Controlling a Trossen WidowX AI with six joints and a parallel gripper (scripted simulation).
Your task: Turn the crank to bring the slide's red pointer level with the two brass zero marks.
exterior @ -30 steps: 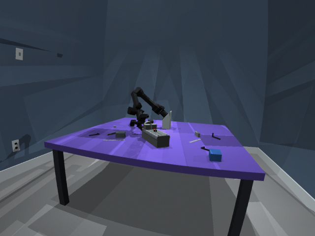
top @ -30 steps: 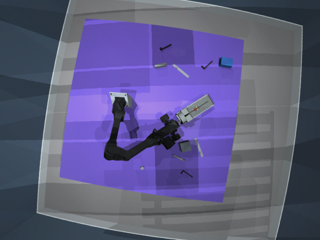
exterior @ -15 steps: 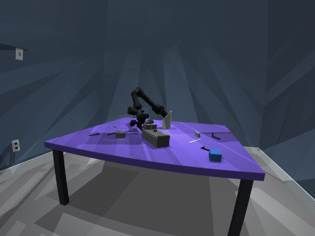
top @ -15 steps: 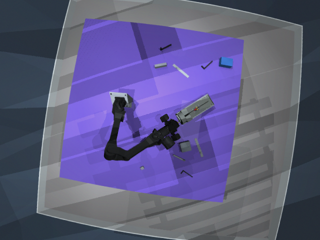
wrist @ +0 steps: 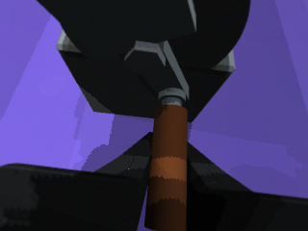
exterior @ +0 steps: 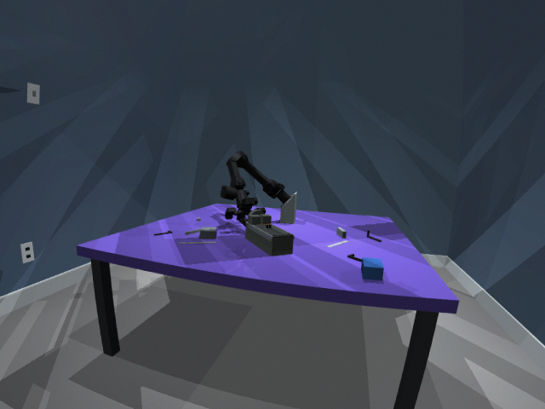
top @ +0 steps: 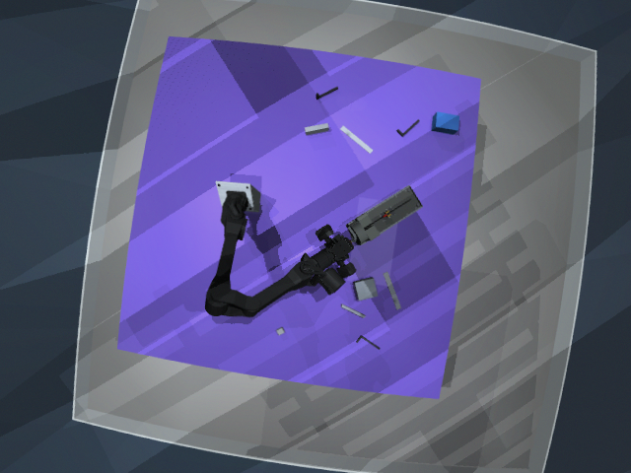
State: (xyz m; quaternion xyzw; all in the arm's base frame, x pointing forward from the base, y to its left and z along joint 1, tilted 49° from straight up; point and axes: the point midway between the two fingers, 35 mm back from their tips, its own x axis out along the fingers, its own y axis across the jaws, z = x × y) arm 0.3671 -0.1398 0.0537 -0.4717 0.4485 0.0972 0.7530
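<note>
Now: gripper tip 3 cm below the brown crank handle, 1 cm to the left of it and 1 cm past it. Also, from my gripper tip: dark L-shaped key 37 cm to the right, 9 cm ahead, 3 cm below; then red pointer 11 cm ahead, 10 cm to the left, 5 cm above; then grey block 16 cm to the right, 8 cm ahead, 2 cm below.
</note>
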